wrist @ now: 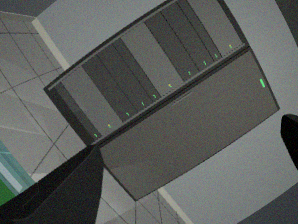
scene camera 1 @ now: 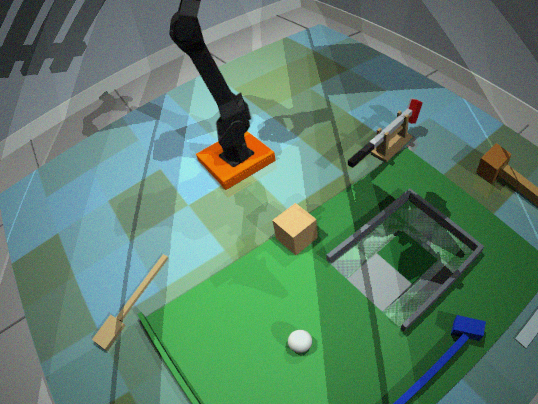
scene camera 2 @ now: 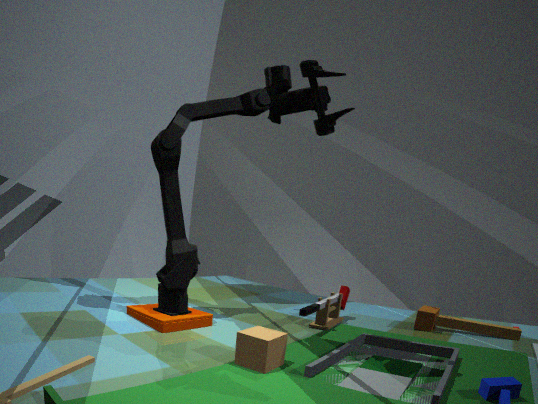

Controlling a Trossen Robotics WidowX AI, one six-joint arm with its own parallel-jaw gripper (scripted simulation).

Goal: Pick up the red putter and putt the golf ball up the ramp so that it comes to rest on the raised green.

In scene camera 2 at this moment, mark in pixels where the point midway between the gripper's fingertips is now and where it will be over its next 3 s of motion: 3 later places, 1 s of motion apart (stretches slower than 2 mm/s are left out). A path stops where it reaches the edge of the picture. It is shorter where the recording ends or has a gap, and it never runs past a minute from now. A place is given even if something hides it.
My gripper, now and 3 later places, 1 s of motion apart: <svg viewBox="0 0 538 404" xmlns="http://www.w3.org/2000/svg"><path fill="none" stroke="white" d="M349 91L333 280L310 313L309 319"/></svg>
